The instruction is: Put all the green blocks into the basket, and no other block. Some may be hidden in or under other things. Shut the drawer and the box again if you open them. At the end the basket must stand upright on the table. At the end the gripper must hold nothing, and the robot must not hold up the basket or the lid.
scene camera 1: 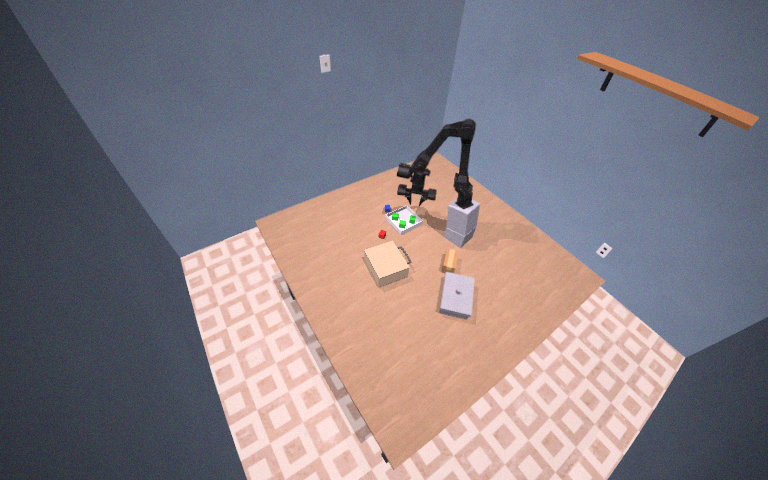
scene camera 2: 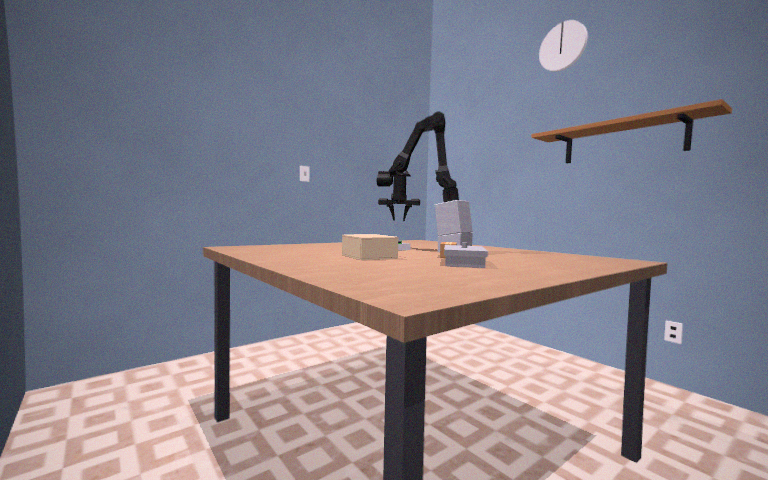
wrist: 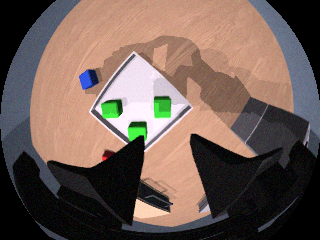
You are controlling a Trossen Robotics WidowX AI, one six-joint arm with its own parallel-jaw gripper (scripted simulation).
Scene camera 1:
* grey lidded box: 459,302
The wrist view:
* my gripper: 167,139
